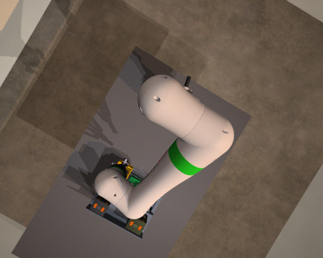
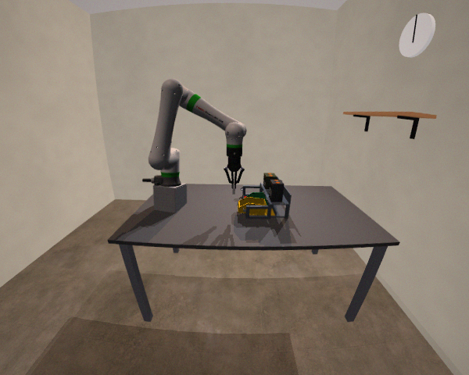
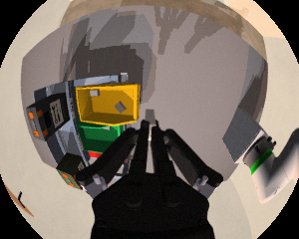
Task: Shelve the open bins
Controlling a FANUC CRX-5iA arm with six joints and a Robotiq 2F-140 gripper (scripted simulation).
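Right now my hand is 120 mm short of the yellow bin, 120 mm above it and 20 mm to the left of it. Also, from my hand: green bin 190 mm ahead, 130 mm below, 80 mm to the left; then yellow-marked place 170 mm below, 170 mm ahead, 30 mm to the right; then red mark 210 mm ahead, 190 mm to the left, 170 mm below.
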